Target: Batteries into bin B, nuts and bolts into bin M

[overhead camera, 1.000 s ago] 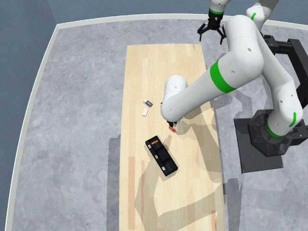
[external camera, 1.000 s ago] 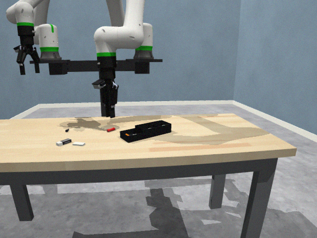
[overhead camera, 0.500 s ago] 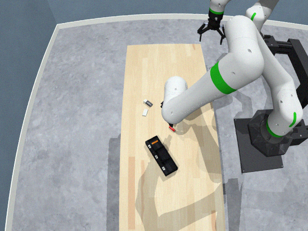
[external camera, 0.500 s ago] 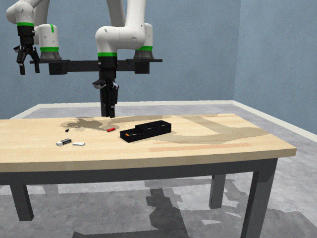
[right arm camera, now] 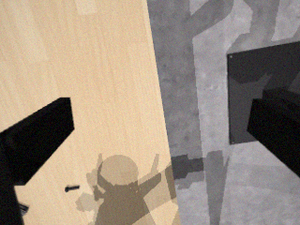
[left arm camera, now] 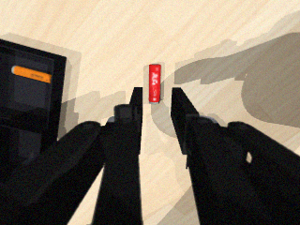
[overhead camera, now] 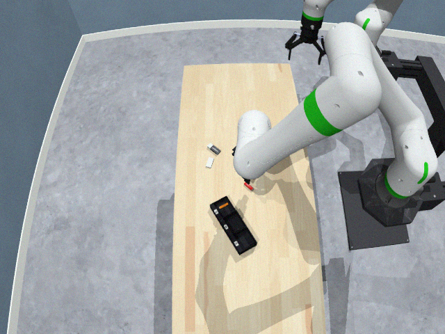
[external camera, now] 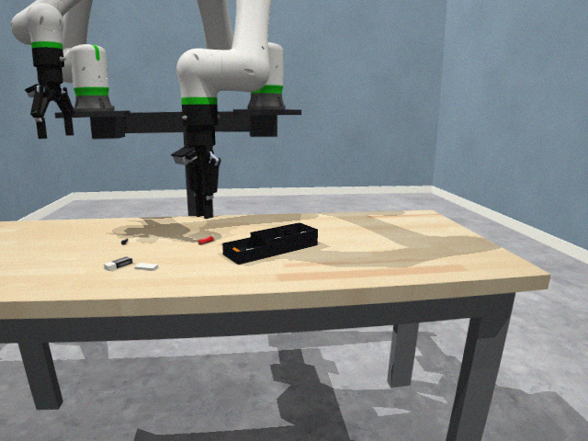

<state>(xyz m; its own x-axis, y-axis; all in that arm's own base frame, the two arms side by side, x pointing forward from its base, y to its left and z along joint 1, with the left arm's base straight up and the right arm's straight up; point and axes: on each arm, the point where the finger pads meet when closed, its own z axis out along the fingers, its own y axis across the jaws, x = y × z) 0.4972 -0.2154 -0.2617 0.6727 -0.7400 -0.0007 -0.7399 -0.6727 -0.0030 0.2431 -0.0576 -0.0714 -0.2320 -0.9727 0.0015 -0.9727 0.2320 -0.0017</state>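
Note:
Right now my left hand is 100 mm above the red battery. Also, from my left hand: orange battery 110 mm ahead, 100 mm to the left, 100 mm below; flat white block 180 mm ahead, 120 mm to the right, 110 mm below; black three-part bin block 180 mm to the left, 90 mm below, 70 mm ahead.

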